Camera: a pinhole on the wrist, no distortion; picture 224 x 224 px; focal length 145.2 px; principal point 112.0 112.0 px. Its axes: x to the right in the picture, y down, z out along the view. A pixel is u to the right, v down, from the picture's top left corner.
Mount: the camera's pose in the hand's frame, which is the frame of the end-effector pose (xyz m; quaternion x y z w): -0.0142 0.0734 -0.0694 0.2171 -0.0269 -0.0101 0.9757
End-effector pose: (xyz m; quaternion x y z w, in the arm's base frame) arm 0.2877 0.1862 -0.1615 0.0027 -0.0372 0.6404 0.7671
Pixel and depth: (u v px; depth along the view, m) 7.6 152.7 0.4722
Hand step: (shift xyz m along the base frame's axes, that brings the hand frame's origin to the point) -0.0924 -0.3921 0.3732
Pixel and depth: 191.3 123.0 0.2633
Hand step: 0.0344 0.0986 0.1916
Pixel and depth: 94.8 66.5 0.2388
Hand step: 0.0768 -0.0785 0.1138
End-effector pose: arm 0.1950 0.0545 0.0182 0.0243 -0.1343 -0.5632 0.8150
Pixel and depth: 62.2 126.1 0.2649
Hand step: -0.0944 0.1259 0.1448
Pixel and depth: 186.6 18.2 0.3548
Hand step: -0.2564 -0.2223 0.1295
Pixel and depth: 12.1 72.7 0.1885
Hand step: -0.1132 0.1336 0.0315
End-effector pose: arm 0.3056 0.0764 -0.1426 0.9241 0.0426 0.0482 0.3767
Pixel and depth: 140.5 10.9 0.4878
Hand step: 0.0598 0.1612 -0.4730
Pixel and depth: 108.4 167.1 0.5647
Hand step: 0.0075 -0.3952 -0.3612
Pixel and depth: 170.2 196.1 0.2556
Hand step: 0.1060 -0.2187 -0.0917
